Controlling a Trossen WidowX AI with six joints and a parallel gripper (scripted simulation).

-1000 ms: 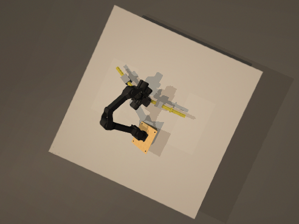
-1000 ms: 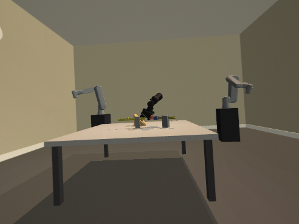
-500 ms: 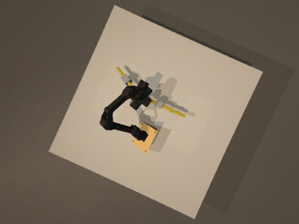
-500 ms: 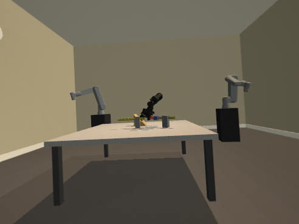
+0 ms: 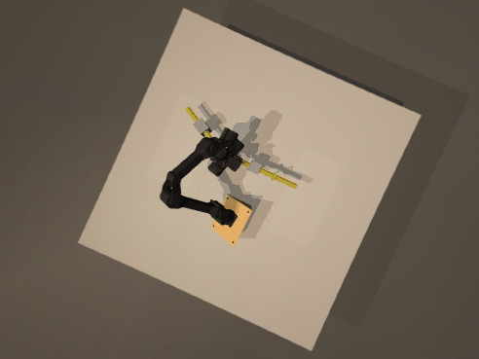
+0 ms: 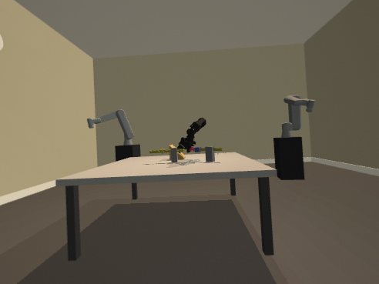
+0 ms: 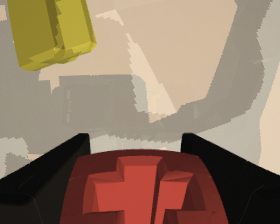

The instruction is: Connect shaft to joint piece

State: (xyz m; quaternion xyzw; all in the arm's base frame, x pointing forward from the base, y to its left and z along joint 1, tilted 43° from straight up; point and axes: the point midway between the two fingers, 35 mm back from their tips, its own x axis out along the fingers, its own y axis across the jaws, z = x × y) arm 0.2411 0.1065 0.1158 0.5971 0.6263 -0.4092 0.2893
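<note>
The red joint piece lies 20 mm to the left of my gripper tip and 30 mm above it.
</note>
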